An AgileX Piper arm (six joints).
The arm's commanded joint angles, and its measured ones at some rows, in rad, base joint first. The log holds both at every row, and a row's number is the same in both.
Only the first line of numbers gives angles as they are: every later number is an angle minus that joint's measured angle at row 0.
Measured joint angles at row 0:
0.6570, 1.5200, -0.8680, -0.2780, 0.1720, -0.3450
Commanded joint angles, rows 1 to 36:
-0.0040, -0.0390, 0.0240, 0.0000, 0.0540, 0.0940
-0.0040, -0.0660, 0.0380, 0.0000, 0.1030, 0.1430
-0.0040, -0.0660, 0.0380, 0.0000, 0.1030, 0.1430
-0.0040, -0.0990, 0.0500, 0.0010, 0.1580, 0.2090
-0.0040, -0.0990, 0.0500, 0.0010, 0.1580, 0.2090
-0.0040, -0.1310, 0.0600, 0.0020, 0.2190, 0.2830
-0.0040, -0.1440, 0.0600, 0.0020, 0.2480, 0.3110
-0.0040, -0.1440, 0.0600, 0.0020, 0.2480, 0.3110
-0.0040, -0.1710, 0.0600, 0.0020, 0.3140, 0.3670
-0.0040, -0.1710, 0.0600, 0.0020, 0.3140, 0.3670
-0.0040, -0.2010, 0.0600, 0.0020, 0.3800, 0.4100
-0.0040, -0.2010, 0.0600, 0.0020, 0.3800, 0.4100
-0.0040, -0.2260, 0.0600, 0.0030, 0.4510, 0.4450
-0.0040, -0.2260, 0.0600, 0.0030, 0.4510, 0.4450
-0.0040, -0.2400, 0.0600, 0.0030, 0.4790, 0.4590
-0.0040, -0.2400, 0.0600, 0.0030, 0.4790, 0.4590
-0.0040, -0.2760, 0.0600, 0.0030, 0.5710, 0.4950
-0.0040, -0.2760, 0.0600, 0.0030, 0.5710, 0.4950
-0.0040, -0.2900, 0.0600, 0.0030, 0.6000, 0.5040
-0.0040, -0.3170, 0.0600, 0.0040, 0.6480, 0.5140
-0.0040, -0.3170, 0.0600, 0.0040, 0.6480, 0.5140
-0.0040, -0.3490, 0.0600, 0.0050, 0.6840, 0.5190
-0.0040, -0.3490, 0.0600, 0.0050, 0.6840, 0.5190
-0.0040, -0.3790, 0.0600, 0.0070, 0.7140, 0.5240
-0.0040, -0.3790, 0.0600, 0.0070, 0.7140, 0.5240
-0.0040, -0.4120, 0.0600, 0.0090, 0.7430, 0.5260
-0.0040, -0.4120, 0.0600, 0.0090, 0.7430, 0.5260
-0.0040, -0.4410, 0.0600, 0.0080, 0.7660, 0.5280
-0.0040, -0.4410, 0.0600, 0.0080, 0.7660, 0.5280
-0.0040, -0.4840, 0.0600, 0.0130, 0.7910, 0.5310
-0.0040, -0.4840, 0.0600, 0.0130, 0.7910, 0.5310
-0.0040, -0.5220, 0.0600, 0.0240, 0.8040, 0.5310
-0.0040, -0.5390, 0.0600, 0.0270, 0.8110, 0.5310
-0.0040, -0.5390, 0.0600, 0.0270, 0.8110, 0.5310
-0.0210, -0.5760, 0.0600, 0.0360, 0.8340, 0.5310
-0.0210, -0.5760, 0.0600, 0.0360, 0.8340, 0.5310
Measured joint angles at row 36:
-0.0020, -0.5290, 0.0550, 0.0190, 0.7990, 0.5190
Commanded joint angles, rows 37 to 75:
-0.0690, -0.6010, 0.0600, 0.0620, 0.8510, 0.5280
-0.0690, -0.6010, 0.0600, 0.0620, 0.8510, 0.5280
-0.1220, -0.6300, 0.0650, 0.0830, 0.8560, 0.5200
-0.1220, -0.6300, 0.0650, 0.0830, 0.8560, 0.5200
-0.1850, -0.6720, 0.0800, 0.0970, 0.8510, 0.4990
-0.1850, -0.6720, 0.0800, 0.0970, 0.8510, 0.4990
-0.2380, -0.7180, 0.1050, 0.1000, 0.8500, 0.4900
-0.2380, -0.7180, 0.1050, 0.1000, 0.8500, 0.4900
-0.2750, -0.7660, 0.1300, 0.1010, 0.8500, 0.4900
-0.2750, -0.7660, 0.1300, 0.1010, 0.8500, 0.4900
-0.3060, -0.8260, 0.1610, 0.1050, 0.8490, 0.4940
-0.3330, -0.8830, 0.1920, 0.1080, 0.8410, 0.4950
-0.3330, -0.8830, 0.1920, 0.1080, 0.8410, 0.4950
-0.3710, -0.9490, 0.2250, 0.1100, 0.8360, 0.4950
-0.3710, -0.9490, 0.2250, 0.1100, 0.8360, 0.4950
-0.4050, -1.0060, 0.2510, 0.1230, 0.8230, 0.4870
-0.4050, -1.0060, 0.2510, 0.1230, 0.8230, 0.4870
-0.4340, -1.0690, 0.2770, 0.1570, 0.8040, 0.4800
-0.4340, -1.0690, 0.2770, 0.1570, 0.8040, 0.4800
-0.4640, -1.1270, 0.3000, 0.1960, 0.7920, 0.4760
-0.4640, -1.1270, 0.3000, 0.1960, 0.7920, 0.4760
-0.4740, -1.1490, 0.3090, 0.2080, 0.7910, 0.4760
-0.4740, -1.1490, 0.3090, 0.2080, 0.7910, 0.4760
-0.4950, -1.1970, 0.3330, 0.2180, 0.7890, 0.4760
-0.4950, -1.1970, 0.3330, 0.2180, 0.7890, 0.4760
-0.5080, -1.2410, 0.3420, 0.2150, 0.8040, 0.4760
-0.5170, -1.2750, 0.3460, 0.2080, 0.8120, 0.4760
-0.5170, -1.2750, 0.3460, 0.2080, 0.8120, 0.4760
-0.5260, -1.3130, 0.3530, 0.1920, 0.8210, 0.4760
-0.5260, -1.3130, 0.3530, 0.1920, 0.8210, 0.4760
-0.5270, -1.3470, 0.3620, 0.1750, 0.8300, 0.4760
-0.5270, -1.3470, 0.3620, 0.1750, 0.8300, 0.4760
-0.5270, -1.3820, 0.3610, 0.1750, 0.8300, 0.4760
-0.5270, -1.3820, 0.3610, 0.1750, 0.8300, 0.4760
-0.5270, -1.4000, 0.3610, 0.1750, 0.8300, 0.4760
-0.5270, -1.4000, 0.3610, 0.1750, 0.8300, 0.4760
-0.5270, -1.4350, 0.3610, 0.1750, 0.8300, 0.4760
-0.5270, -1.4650, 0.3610, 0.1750, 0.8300, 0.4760
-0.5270, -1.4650, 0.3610, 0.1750, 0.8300, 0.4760
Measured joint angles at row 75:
-0.5210, -1.4250, 0.3580, 0.1830, 0.8280, 0.4850
